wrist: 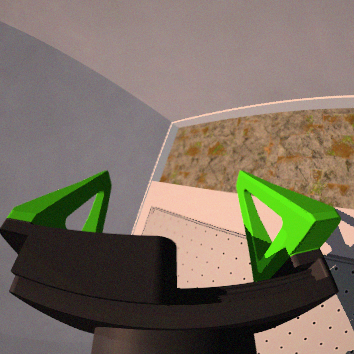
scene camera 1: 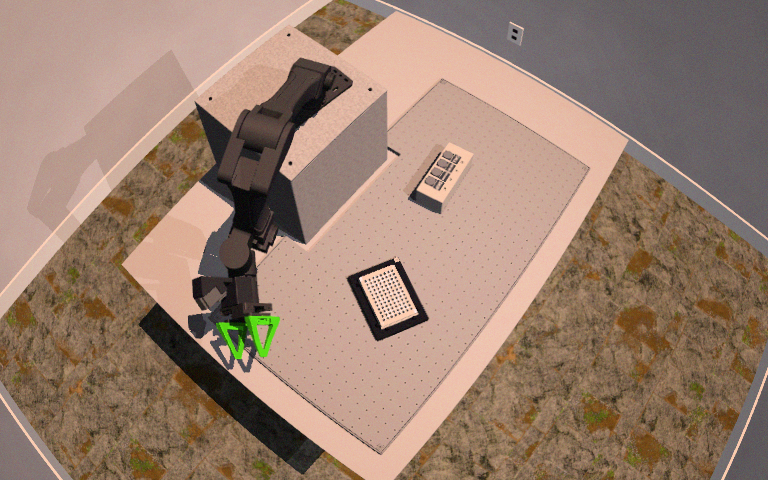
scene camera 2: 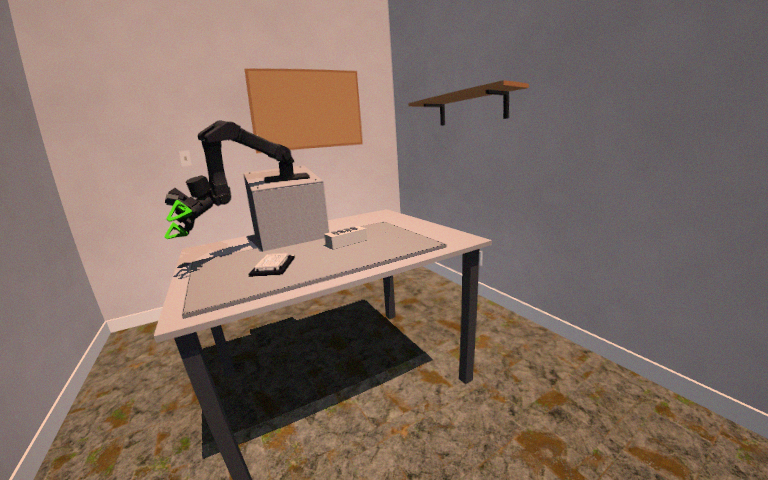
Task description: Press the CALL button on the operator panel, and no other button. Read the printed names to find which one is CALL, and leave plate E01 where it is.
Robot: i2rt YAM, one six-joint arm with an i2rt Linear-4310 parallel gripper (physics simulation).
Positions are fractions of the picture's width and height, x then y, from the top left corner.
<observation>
I see my gripper (scene camera 1: 0.33, 0.75) and a white plate (scene camera 1: 0.50, 0.60).
My gripper is seen too in the wrist view (wrist: 0.49, 0.50) and in scene camera 2 (scene camera 2: 0.22, 0.48). The wrist view does not show the white plate: it is out of frame.
</observation>
